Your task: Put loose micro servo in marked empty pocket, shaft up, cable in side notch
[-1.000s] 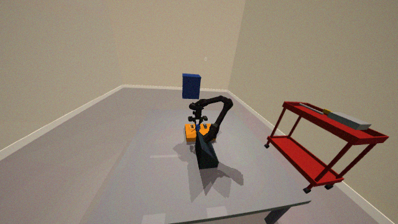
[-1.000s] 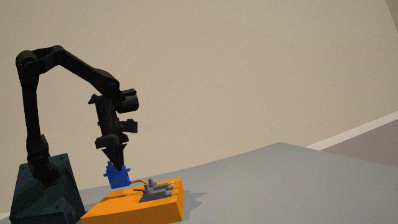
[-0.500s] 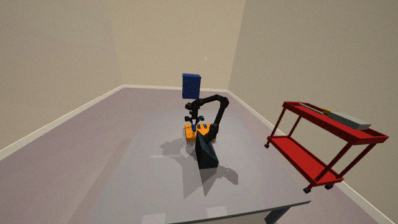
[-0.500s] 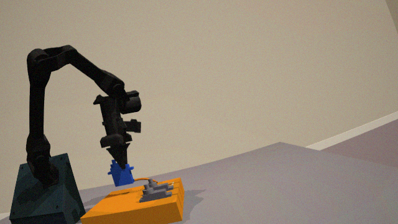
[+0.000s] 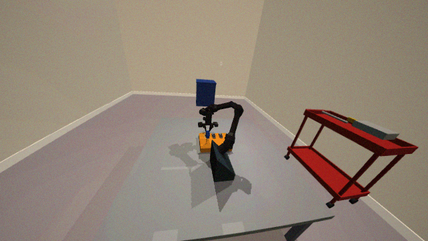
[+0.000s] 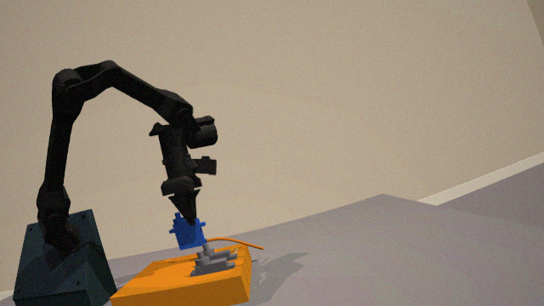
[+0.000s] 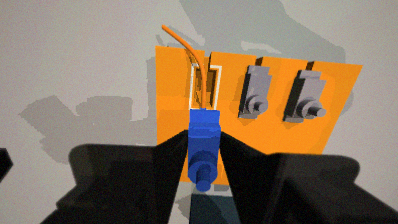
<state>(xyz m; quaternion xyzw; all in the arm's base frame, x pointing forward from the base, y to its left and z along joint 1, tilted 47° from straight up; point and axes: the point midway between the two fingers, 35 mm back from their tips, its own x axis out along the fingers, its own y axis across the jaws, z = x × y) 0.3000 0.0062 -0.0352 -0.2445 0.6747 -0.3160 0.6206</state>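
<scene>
Now: the orange robot deck 80 mm behind my gripper tip, 70 mm to the right of it and 100 mm below it.
</scene>
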